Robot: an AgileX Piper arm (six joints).
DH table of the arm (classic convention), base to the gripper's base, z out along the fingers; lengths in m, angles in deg. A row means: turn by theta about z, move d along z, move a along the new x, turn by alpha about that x. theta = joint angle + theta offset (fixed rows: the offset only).
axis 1: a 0; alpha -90; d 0.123; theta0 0
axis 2: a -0.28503; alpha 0; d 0; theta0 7.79
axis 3: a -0.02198; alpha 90; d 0; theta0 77.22
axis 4: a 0; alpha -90; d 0.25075; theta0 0
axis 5: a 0; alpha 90; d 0; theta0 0
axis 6: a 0; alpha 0; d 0.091; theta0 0
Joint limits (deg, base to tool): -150..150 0..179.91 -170..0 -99.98..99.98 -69.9..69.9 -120..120
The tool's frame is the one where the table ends.
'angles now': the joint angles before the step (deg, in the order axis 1, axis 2, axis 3, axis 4, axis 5, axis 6). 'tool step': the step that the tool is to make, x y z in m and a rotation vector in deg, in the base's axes. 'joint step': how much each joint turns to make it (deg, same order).
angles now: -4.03 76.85 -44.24 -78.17 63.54 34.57
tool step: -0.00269 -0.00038 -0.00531 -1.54 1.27 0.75
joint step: 0.00 0.00 1.74 -2.08 0.00 0.66
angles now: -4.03 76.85 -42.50 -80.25 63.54 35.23
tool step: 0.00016 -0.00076 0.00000 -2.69 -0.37 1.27
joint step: 0.00 0.00 1.01 -3.73 0.00 1.77
